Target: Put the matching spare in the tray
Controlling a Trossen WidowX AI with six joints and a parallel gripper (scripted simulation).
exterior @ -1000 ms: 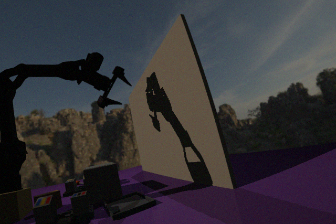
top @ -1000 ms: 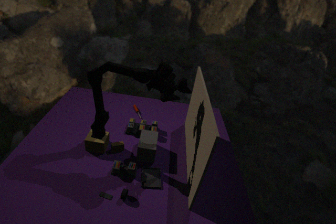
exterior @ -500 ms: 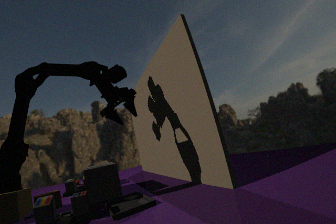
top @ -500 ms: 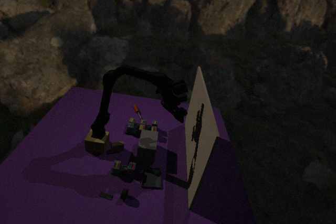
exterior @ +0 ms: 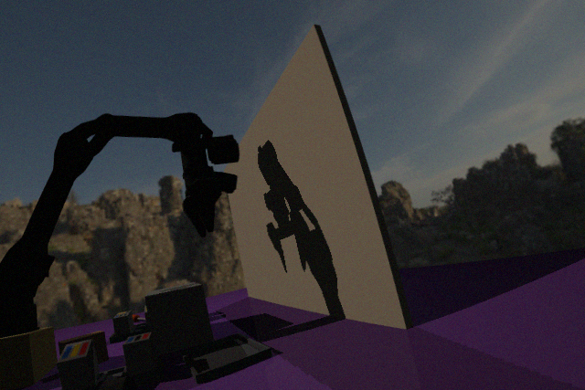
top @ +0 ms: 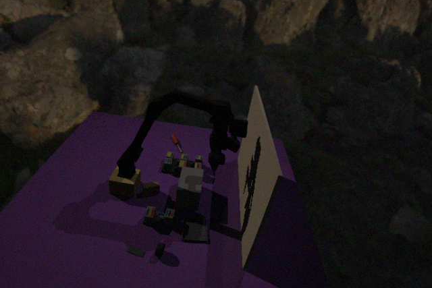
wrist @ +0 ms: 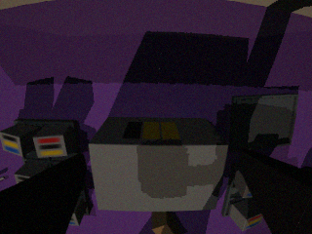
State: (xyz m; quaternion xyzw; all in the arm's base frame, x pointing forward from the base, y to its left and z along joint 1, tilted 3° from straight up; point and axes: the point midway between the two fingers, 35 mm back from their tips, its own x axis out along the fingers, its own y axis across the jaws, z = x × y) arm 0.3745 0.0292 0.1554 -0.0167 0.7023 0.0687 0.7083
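Right now the dark spare block is 240 mm behind my gripper tip, 200 mm to the left of it and 150 mm below it. From my gripper tip the other things lie so: white panel (160 mm ahead, 10 mm to the left, 30 mm above); then flat grey tray (30 mm behind, 190 mm to the right, 190 mm below).
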